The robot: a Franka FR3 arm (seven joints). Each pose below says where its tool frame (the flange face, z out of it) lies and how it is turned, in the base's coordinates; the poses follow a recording.
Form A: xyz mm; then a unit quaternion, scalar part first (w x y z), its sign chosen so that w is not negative.
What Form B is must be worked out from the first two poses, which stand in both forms.
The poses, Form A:
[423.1 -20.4 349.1 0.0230 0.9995 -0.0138 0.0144]
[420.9 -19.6 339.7 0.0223 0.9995 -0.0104 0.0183]
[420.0 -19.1 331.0 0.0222 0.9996 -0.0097 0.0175]
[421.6 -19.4 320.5 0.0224 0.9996 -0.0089 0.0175]
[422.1 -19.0 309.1 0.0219 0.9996 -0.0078 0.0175]
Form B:
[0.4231 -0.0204 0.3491 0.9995 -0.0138 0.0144 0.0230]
[0.4209 -0.0196 0.3397 0.9995 -0.0104 0.0183 0.0223]
[0.4200 -0.0191 0.3310 0.9996 -0.0097 0.0175 0.0222]
[0.4216 -0.0194 0.3205 0.9996 -0.0089 0.0175 0.0224]
[0.4221 -0.0190 0.3091 0.9996 -0.0078 0.0175 0.0219]

